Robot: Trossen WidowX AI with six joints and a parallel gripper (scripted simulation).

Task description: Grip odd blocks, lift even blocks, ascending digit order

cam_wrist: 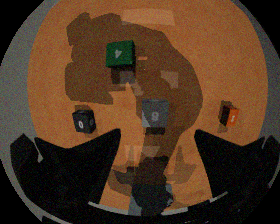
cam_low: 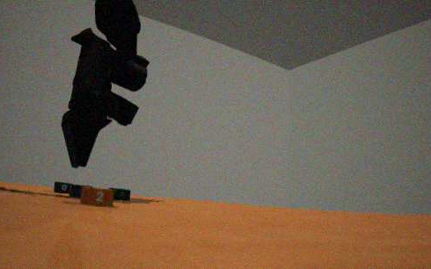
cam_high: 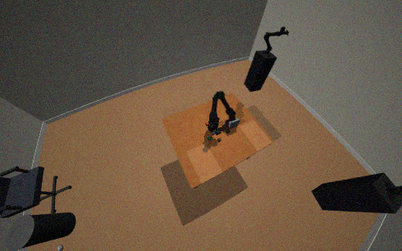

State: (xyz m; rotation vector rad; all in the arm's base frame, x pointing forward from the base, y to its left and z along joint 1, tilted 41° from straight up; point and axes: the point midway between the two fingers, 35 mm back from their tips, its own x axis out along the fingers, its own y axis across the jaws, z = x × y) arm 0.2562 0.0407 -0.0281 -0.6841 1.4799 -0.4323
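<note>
Now: gripper tip 40 mm above the grey block and 10 mm short of it. Also, from my gripper tip: orange block (130 mm to the right, 40 mm below, 30 mm ahead); then green block (80 mm ahead, 60 mm to the left, 40 mm below); then black block (110 mm to the left, 40 mm below, 20 mm behind).
</note>
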